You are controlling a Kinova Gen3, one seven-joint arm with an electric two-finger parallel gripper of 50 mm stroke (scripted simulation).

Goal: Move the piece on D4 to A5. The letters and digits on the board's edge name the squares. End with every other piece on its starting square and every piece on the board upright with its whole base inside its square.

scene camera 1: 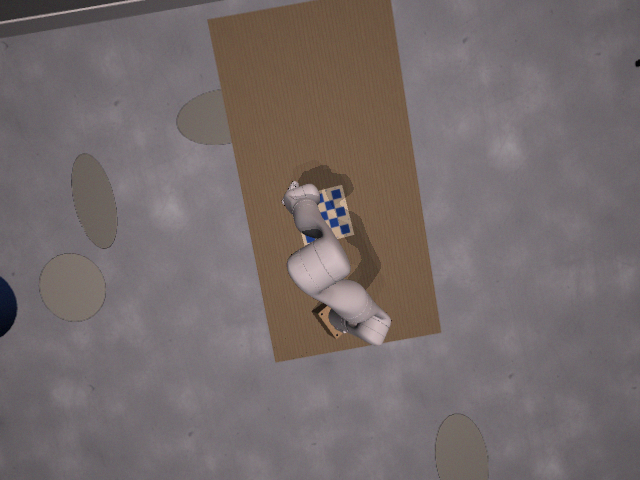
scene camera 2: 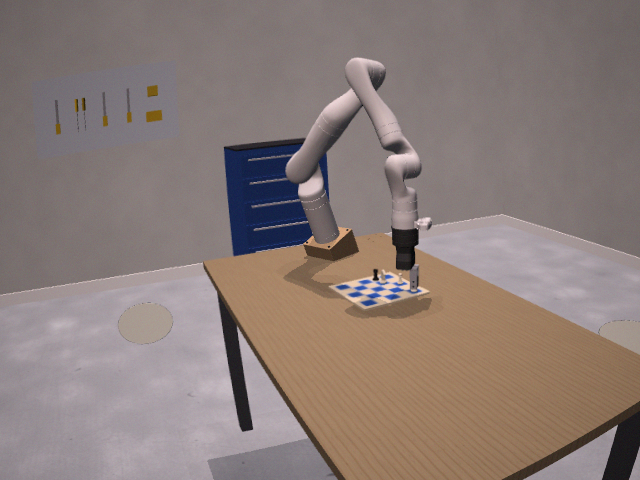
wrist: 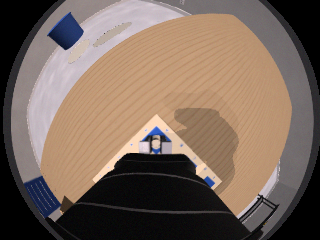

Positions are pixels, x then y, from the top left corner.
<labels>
blue-and-cream chessboard: scene camera 1; scene camera 2; wrist 156,126
same spot on blue-and-cream chessboard: [scene camera 2: 365,293] = [scene camera 1: 333,211]
</labels>
